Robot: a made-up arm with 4 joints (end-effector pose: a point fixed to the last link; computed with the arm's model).
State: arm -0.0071 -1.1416 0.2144 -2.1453
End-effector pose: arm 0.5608 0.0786 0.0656 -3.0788 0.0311 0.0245
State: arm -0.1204 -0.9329 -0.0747 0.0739
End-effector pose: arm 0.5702 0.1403 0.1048 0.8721 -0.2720 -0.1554
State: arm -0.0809 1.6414 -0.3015 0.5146
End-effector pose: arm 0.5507 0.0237 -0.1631 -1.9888 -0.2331 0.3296
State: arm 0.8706 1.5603 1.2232 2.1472
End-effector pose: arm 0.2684 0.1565 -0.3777 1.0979 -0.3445 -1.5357
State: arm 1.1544 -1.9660 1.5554 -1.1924
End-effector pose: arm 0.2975 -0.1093 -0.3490 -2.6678 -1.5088 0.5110
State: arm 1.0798 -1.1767 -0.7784 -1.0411
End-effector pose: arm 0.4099 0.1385 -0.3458 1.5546 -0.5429 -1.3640
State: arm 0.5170 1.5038 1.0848 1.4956
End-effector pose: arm 0.3981 0.1497 -0.3062 2.0516 -1.0158 -1.2617
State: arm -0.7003 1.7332 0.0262 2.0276
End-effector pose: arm 0.5697 0.0325 0.1180 2.4908 -0.1525 0.4877
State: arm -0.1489 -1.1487 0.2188 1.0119
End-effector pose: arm 0.5531 0.0974 0.1234 0.0537 -0.1255 -0.0133
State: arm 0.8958 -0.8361 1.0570 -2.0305
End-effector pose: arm 0.4602 0.0522 -0.2554 2.1364 1.3838 -1.5448
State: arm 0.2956 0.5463 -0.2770 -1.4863
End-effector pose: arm 0.4884 0.1668 -0.2361 1.0632 0.1738 0.0435
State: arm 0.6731 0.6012 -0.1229 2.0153
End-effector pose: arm 0.3558 0.1498 -0.3404 -2.4064 0.1198 0.8625
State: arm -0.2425 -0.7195 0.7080 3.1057
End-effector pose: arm 0.5458 0.0874 0.1559 -2.6069 -0.4482 0.3249
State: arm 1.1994 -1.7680 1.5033 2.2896
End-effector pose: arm 0.2906 -0.0840 -0.3458 -0.3096 0.2724 1.2306
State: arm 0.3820 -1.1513 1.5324 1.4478
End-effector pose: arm 0.5711 -0.0136 -0.0702 -0.4681 0.3692 1.3881
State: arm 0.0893 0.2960 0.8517 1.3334
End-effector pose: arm 0.5476 0.1742 -0.0522 -1.7659 0.6961 0.8299
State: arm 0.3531 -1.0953 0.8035 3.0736
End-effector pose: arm 0.5441 0.0369 -0.0730 -2.0194 -0.2533 0.8879
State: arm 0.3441 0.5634 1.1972 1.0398
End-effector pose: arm 0.5205 0.1949 -0.1603 -1.6927 1.3602 1.1373
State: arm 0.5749 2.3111 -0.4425 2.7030
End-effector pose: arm 0.3894 -0.0587 -0.3118 1.4272 1.1119 -0.5387
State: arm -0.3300 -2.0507 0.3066 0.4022
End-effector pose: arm 0.5179 -0.0175 0.1742 1.5132 -0.3847 0.2137
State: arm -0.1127 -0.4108 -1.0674 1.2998
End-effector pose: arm 0.6538 0.2222 0.0243 -0.4371 -0.5431 -1.0412
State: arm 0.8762 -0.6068 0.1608 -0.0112
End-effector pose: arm 0.4132 0.1541 -0.2746 0.5182 0.9112 -0.2610
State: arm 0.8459 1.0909 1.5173 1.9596
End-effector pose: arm 0.3425 0.2064 -0.3618 1.1220 -0.7634 -1.8926
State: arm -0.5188 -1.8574 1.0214 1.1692
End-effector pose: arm 0.4951 -0.0493 0.2176 0.1319 -0.6658 0.6901
